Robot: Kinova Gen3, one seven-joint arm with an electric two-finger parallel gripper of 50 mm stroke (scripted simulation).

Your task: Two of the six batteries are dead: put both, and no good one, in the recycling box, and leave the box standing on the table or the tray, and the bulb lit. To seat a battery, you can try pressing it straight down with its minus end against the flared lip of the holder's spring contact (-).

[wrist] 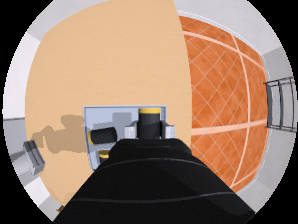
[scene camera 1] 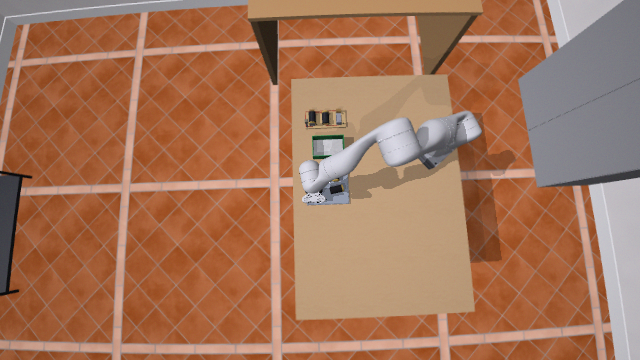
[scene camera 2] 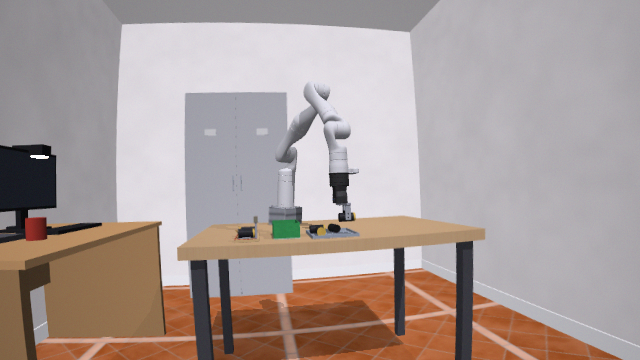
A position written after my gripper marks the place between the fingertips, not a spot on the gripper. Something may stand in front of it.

Note:
I see my gripper (wrist: 149, 126) and a grey tray (wrist: 95, 117).

